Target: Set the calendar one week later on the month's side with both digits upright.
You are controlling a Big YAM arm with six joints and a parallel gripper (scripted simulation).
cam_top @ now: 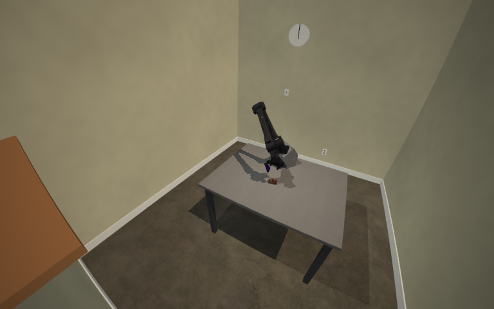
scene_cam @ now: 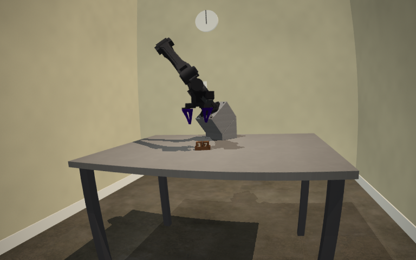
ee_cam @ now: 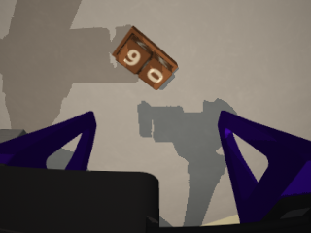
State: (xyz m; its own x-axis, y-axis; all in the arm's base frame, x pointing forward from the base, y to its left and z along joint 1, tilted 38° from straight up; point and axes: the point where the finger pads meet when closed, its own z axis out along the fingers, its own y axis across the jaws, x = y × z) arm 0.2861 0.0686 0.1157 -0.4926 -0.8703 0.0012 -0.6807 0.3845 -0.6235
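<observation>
The brown tray is 1 cm behind my hand, 1 cm to the left of it and 13 cm below it.
</observation>
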